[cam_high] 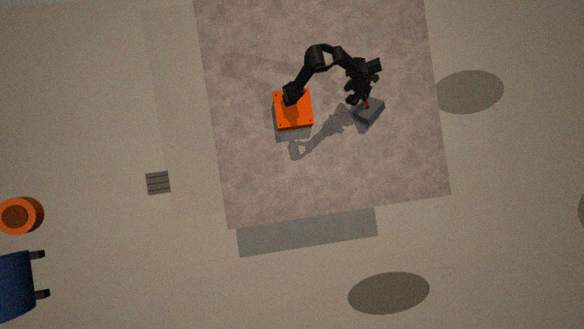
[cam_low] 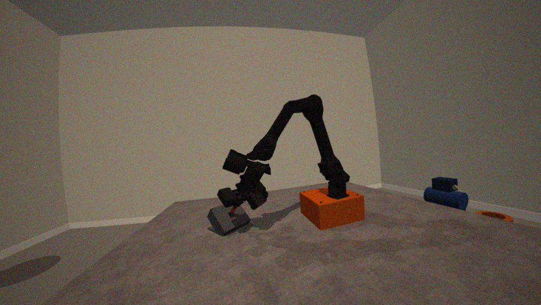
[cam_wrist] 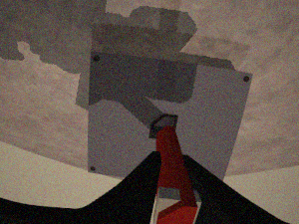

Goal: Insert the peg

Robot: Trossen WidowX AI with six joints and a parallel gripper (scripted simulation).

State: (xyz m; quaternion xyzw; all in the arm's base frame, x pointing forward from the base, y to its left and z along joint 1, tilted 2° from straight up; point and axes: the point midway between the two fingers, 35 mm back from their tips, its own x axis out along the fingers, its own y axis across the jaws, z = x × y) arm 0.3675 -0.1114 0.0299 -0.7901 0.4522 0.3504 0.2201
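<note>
My gripper tip is now 3 cm short of the sloped panel, 5 cm to the left of it and 6 cm above it. Also, from my gripper tip: red peg 1 cm to the left, 1 cm above.
</note>
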